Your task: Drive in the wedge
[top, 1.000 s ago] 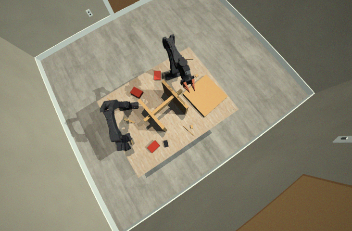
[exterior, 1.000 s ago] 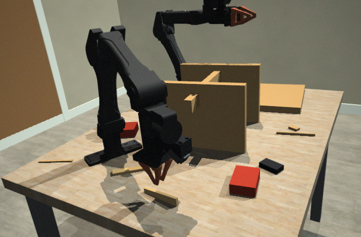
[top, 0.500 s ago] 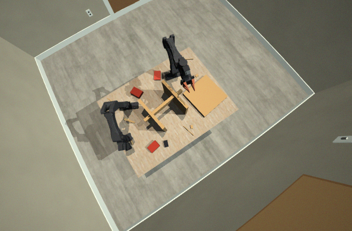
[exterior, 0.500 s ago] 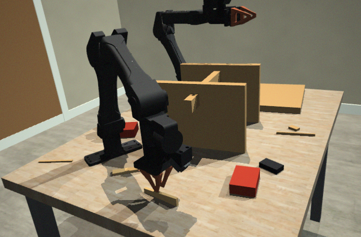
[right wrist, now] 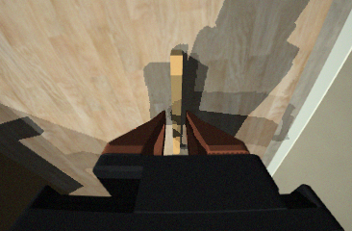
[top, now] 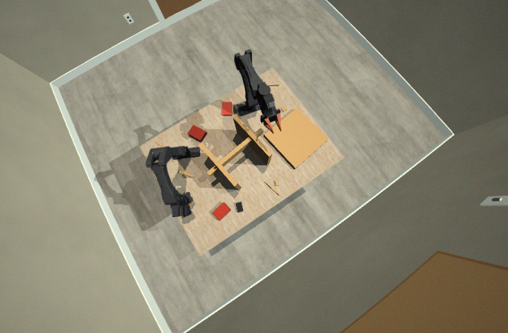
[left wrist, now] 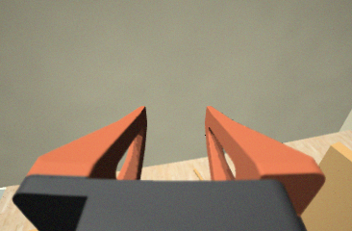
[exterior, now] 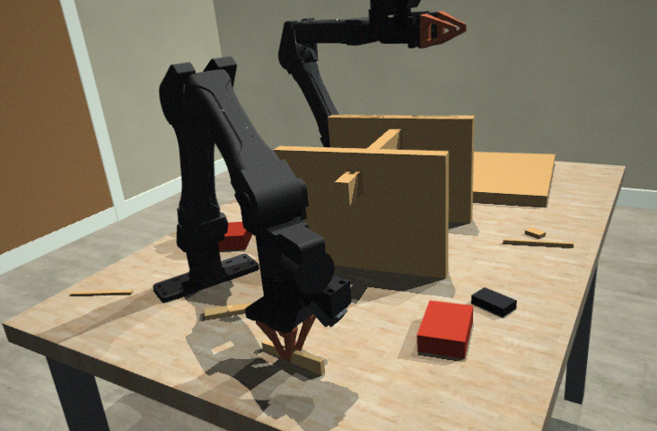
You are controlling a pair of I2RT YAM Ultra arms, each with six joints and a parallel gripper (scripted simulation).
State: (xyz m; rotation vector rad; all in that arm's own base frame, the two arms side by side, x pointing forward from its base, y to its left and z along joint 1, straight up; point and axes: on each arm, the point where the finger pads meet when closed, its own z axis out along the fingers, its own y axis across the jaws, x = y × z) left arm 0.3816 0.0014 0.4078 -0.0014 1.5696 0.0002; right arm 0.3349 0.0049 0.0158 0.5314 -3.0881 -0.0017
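Right now the rail is 440 mm to the left of my right hand, 170 mm above it and 30 mm behind it. From my right hand the other things lie so: flat panel (860 mm to the left, 90 mm ahead); then black block (250 mm to the left, 250 mm ahead, 10 mm below).
Right now my left hand is 220 mm above the rail, 210 mm to the left of it and 100 mm past it. Also, from my left hand: flat panel: 390 mm below, 220 mm to the left, 20 mm ahead; black block: 400 mm to the right, 400 mm below, 170 mm ahead.
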